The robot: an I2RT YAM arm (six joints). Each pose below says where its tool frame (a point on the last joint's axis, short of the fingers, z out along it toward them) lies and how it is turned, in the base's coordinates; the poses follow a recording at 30 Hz.
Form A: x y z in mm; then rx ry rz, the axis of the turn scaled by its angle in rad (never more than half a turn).
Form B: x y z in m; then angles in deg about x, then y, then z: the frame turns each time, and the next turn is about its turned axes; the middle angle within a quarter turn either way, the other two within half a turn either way. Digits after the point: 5 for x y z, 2 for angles.
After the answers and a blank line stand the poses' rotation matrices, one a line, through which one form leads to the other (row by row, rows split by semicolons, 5 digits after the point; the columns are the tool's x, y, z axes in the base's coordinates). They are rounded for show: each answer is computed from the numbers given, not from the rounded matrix.
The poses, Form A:
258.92, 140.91, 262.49, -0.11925, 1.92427, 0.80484
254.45, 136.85, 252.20, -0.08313, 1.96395, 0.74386
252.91, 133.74, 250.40, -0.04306, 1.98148, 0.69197
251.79, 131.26, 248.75, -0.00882, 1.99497, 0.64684
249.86, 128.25, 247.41, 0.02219, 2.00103, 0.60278
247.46, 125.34, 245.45, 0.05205, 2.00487, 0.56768
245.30, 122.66, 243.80, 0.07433, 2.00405, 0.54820
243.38, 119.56, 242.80, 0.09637, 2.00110, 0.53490
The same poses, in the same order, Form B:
0.25892, 0.14091, 0.26249, -115.24, 50.10, 139.89
0.25445, 0.13685, 0.25220, -120.83, 51.69, 144.40
0.25291, 0.13374, 0.25040, -125.05, 53.61, 148.07
0.25179, 0.13126, 0.24875, -128.97, 55.13, 151.51
0.24986, 0.12825, 0.24741, -132.62, 56.71, 154.63
0.24746, 0.12534, 0.24545, -135.90, 57.99, 157.67
0.24530, 0.12266, 0.24380, -137.87, 58.89, 159.72
0.24338, 0.11956, 0.24280, -139.43, 59.70, 161.56

-0.49063 -0.41324 0.76715; 0.25600 0.77318 0.58022; -0.83291 0.48106 -0.27356
-0.50400 -0.36087 0.78470; 0.24952 0.80895 0.53229; -0.82688 0.46407 -0.31766
-0.50358 -0.31378 0.80495; 0.25553 0.83593 0.48572; -0.82529 0.45029 -0.34078
-0.50243 -0.27268 0.82050; 0.26066 0.85705 0.44444; -0.82439 0.43716 -0.35953
-0.49599 -0.23520 0.83587; 0.26562 0.87537 0.40394; -0.82670 0.42237 -0.37170
-0.49034 -0.20140 0.84794; 0.27304 0.88845 0.36892; -0.82766 0.41242 -0.38065
-0.48471 -0.17912 0.85614; 0.28159 0.89474 0.34663; -0.82811 0.40910 -0.38325
-0.47868 -0.15957 0.86337; 0.29249 0.89819 0.32817; -0.82784 0.40962 -0.38327

